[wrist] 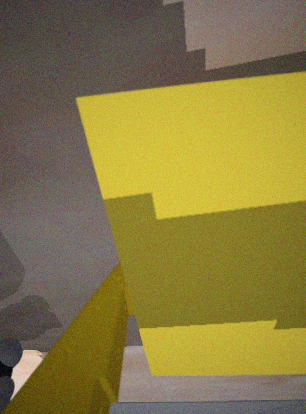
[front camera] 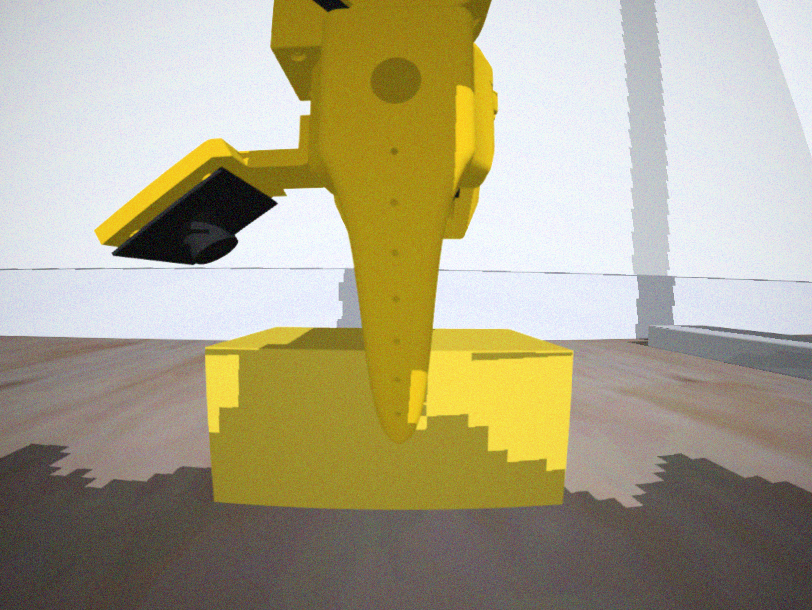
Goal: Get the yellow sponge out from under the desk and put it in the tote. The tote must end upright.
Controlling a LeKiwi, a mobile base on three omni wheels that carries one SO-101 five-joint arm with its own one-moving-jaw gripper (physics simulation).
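Note:
The yellow sponge is a large block that lies flat on the floor, straight ahead in the front view. My gripper is lowered over it. One jaw stands upright against the sponge's near face, its tip partway down that face. In the wrist view this jaw touches the sponge's left edge, and the sponge hides its tip. The other jaw is hidden behind the sponge in the front view and outside the wrist view. The gripper looks shut on the sponge. I cannot make out the tote or the desk.
A low grey ledge lies on the wooden floor at the right. A grey strip crosses the bottom of the wrist view. Dark rollers show at its lower left. A pale wall with a grey vertical band stands behind.

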